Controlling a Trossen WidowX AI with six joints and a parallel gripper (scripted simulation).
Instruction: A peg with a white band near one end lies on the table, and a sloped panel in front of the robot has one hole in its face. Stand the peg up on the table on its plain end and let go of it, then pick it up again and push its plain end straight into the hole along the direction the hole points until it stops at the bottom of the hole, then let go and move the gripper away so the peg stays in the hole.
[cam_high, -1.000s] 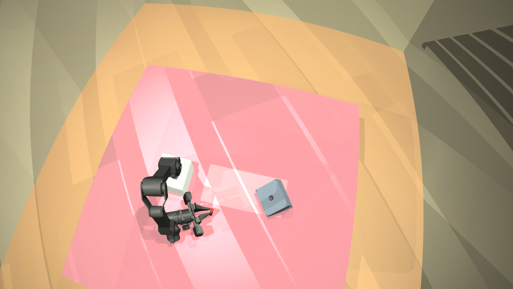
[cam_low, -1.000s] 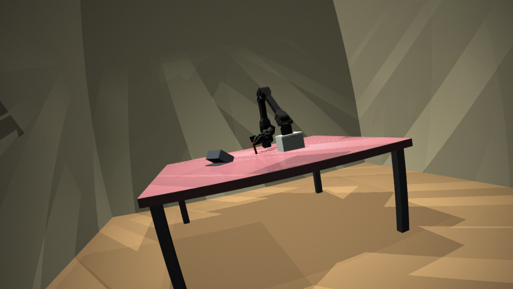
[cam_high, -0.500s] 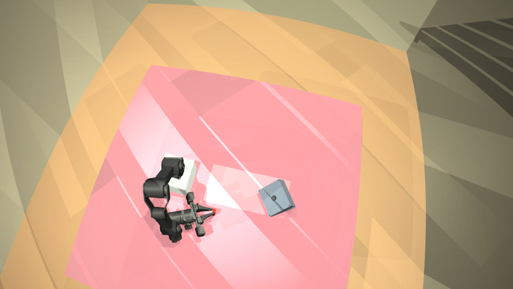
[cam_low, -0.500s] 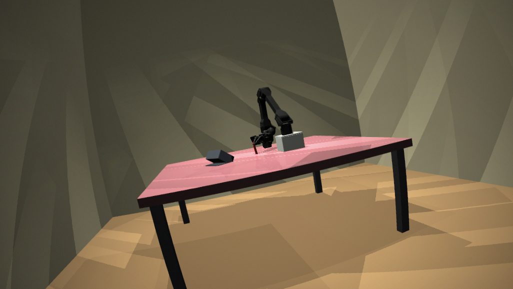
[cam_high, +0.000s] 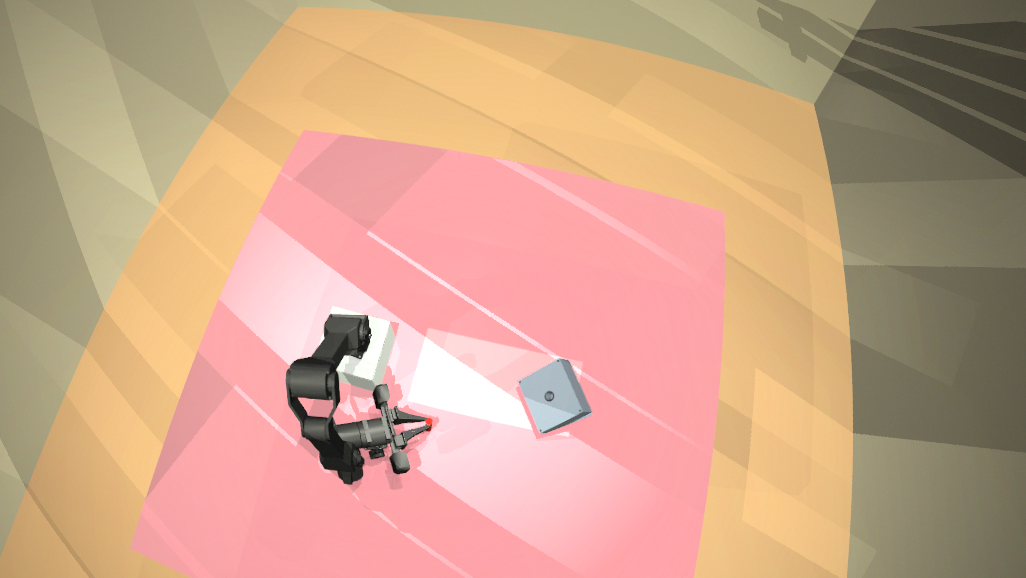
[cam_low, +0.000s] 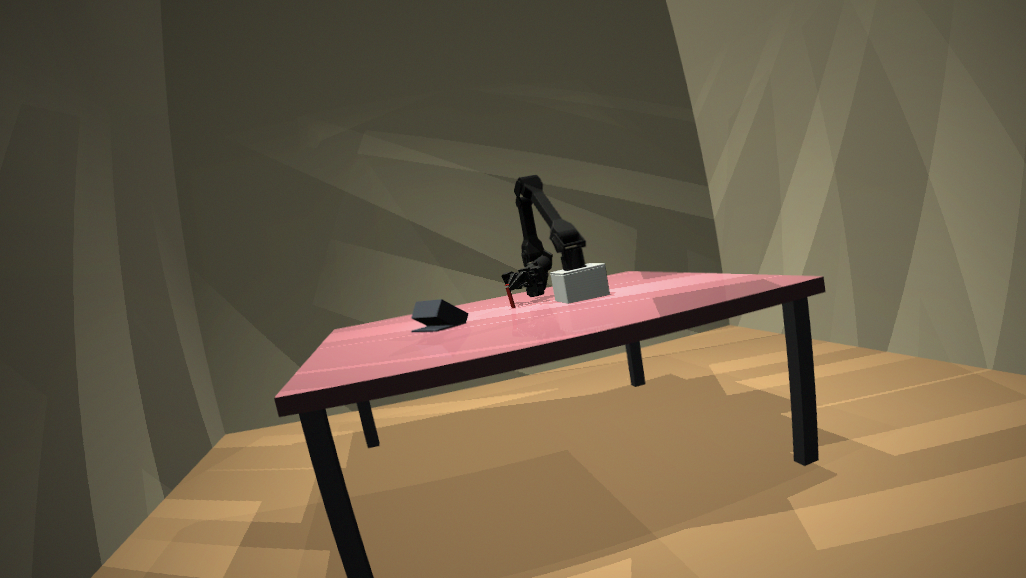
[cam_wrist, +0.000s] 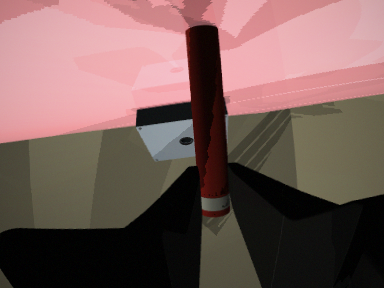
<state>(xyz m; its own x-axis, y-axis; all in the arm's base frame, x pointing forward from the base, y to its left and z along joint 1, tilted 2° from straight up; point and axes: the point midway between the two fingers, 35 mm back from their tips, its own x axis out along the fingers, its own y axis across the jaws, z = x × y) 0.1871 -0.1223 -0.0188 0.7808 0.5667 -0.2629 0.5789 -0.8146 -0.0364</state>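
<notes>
The red peg is 1 cm below my gripper tip. The rest, counted from my gripper tip: grey sloped panel (23 cm ahead, 15 cm to the left, 3 cm below).
</notes>
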